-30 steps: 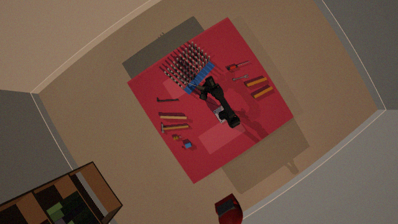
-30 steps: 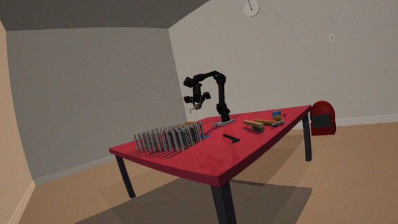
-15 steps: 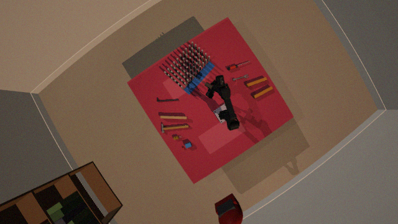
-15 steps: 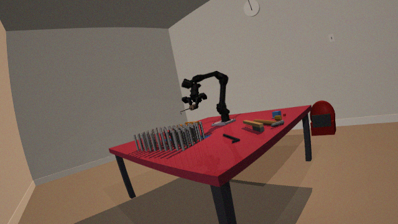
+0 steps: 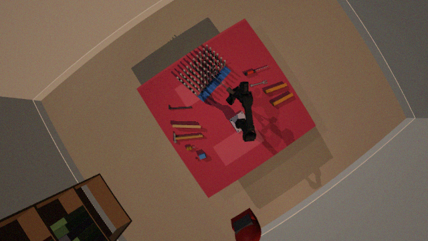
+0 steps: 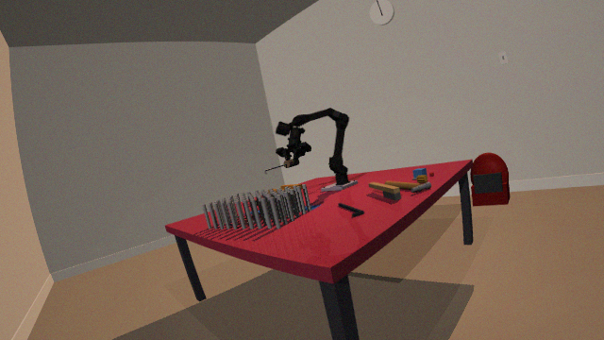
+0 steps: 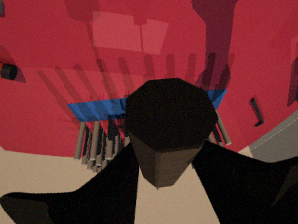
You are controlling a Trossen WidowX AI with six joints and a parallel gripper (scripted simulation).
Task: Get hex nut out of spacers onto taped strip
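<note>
Right now my gripper tip is 170 mm short of the blue taped strip, 70 mm to the right of it and 180 mm above it. Round my gripper tip: yellow item (280 mm behind, 550 mm to the left, 170 mm below); then wrench (30 mm behind, 310 mm to the right, 180 mm below); then blue cube (390 mm behind, 480 mm to the left, 170 mm below).
</note>
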